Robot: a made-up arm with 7 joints. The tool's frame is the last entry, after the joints.
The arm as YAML. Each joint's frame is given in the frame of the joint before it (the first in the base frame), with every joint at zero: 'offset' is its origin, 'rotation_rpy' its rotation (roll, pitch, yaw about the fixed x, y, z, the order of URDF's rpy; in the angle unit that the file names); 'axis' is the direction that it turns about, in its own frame. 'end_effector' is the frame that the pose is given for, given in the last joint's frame.
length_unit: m
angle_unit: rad
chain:
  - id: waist
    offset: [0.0, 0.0, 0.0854]
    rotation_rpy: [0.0, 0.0, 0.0]
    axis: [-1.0, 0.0, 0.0]
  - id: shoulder
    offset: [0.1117, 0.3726, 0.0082]
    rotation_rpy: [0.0, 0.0, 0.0]
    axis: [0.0, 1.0, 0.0]
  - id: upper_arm
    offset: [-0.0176, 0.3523, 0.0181]
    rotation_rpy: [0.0, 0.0, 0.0]
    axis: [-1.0, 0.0, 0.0]
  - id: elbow
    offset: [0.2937, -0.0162, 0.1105]
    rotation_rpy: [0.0, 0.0, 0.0]
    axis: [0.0, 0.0, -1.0]
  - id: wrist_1
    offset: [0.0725, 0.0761, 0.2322]
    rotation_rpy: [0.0, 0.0, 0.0]
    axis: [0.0, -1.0, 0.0]
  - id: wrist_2
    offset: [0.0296, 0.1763, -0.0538]
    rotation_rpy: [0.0, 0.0, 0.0]
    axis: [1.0, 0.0, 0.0]
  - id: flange
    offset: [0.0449, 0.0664, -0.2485]
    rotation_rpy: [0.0, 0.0, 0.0]
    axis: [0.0, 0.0, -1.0]
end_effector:
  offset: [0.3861, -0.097, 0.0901]
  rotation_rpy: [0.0, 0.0, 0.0]
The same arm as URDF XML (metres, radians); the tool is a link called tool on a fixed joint. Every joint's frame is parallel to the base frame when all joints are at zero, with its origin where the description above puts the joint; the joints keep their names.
<robot name="arm">
  <joint name="waist" type="continuous">
    <parent link="base"/>
    <child link="link1"/>
    <origin xyz="0 0 0.0854" rpy="0 0 0"/>
    <axis xyz="-1 0 0"/>
  </joint>
  <joint name="shoulder" type="continuous">
    <parent link="link1"/>
    <child link="link2"/>
    <origin xyz="0.1117 0.3726 0.0082" rpy="0 0 0"/>
    <axis xyz="0 1 0"/>
  </joint>
  <joint name="upper_arm" type="continuous">
    <parent link="link2"/>
    <child link="link3"/>
    <origin xyz="-0.0176 0.3523 0.0181" rpy="0 0 0"/>
    <axis xyz="-1 0 0"/>
  </joint>
  <joint name="elbow" type="continuous">
    <parent link="link3"/>
    <child link="link4"/>
    <origin xyz="0.2937 -0.0162 0.1105" rpy="0 0 0"/>
    <axis xyz="0 0 -1"/>
  </joint>
  <joint name="wrist_1" type="continuous">
    <parent link="link4"/>
    <child link="link5"/>
    <origin xyz="0.0725 0.0761 0.2322" rpy="0 0 0"/>
    <axis xyz="0 -1 0"/>
  </joint>
  <joint name="wrist_2" type="continuous">
    <parent link="link5"/>
    <child link="link6"/>
    <origin xyz="0.0296 0.1763 -0.0538" rpy="0 0 0"/>
    <axis xyz="1 0 0"/>
  </joint>
  <joint name="flange" type="continuous">
    <parent link="link6"/>
    <child link="link7"/>
    <origin xyz="0.0449 0.0664 -0.2485" rpy="0 0 0"/>
    <axis xyz="0 0 -1"/>
  </joint>
  <joint name="tool_fixed" type="fixed">
    <parent link="link7"/>
    <child link="tool"/>
    <origin xyz="0.3861 -0.097 0.0901" rpy="0 0 0"/>
  </joint>
  <link name="base"/>
  <link name="link1"/>
  <link name="link2"/>
  <link name="link3"/>
  <link name="link4"/>
  <link name="link5"/>
  <link name="link6"/>
  <link name="link7"/>
  <link name="tool"/>
</robot>

